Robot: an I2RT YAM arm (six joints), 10 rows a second.
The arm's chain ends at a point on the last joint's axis. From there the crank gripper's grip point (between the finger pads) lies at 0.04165 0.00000 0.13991 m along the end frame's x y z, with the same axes.
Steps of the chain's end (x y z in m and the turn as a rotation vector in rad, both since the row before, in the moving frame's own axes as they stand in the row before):
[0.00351, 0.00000, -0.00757, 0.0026, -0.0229, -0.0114]
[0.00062, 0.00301, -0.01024, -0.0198, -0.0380, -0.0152]
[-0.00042, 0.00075, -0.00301, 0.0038, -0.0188, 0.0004]
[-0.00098, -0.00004, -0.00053, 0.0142, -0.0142, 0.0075]
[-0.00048, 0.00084, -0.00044, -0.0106, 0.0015, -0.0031]
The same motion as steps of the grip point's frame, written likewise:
[0.00029, -0.00082, -0.00665, 0.0026, -0.0229, -0.0114]
[-0.00471, 0.00520, -0.00878, -0.0198, -0.0380, -0.0152]
[-0.00306, 0.00023, -0.00225, 0.0038, -0.0188, 0.0004]
[-0.00296, -0.00173, 0.00004, 0.0142, -0.0142, 0.0075]
[-0.00027, 0.00219, -0.00051, -0.0106, 0.0015, -0.0031]

